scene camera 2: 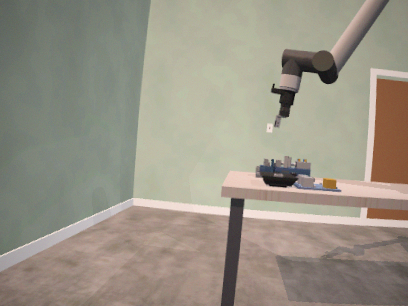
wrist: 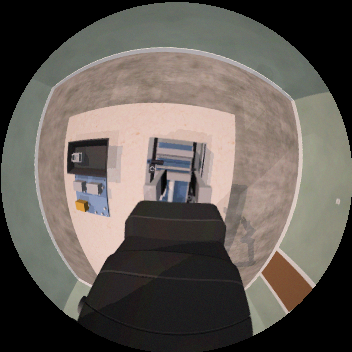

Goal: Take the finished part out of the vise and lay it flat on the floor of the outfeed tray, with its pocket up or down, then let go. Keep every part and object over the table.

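Frame: origin at the arm's base, x ahead, y left, z up, level; centimetres.
Seen in the pictures: gripper, fingertip midpoint: point(scene camera 2: 276, 127) point(wrist: 178, 177).
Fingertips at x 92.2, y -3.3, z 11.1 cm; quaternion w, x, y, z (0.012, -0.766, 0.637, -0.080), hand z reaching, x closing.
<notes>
A point is followed by its place in that frame.
The vise point(scene camera 2: 284, 170) @(y 1.7, x 86.3, z -11.1 cm) point(wrist: 173, 154) @(y -2.6, x 95.7, z -6.1 cm) has a blue body and pale grey jaws and stands on the table, with a dark handle at its left in the wrist view. My gripper point(scene camera 2: 278, 121) @(y -3.3, x 92.2, z 11.1 cm) point(wrist: 178, 177) @(y -3.3, x 92.2, z 11.1 cm) is open and hangs high above the vise; its fingers stand apart, with parts of the vise showing far below between them. I cannot make out the finished part in the vise, where my fingers and housing hide some of it. The black outfeed tray point(scene camera 2: 279, 180) @(y 42.8, x 88.2, z -12.8 cm) point(wrist: 96, 166) @(y 26.1, x 86.5, z -14.4 cm) stands apart from the vise, and a small light grey squarish piece point(wrist: 76, 157) @(y 37.0, x 88.7, z -12.4 cm) lies inside it.
Beside the tray, a blue plate point(scene camera 2: 322, 189) @(y 39.0, x 71.3, z -15.2 cm) point(wrist: 100, 201) @(y 23.3, x 72.2, z -14.8 cm) bears two grey blocks point(scene camera 2: 305, 181) @(y 37.9, x 78.0, z -12.7 cm) point(wrist: 94, 188) @(y 24.2, x 78.6, z -11.3 cm) and a yellow block point(scene camera 2: 329, 183) @(y 36.8, x 68.4, z -12.8 cm) point(wrist: 81, 205) @(y 32.2, x 68.9, z -11.3 cm). The pale table point(scene camera 2: 235, 183) @(y 42.2, x 105.1, z -15.7 cm) point(wrist: 131, 120) @(y 15.2, x 105.8, z -15.7 cm) ends just beyond the tray and plate at the left in the wrist view.
</notes>
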